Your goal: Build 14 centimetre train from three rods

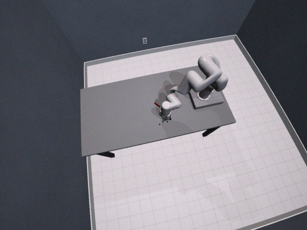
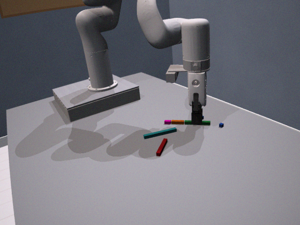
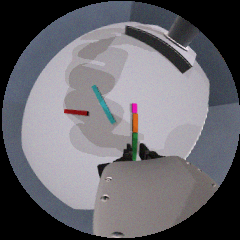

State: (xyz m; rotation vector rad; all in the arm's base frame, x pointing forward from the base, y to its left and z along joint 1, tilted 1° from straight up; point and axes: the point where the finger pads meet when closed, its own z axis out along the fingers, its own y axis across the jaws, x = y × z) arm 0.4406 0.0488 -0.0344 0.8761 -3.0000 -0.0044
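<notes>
Now: the green rod 2 cm below my hand. Also, from my hand: turquoise rod: 5 cm behind, 12 cm to the right, 2 cm below; orange rod: 5 cm behind, 3 cm to the right, 2 cm below; magenta rod: 8 cm behind, 5 cm to the right, 2 cm below.
</notes>
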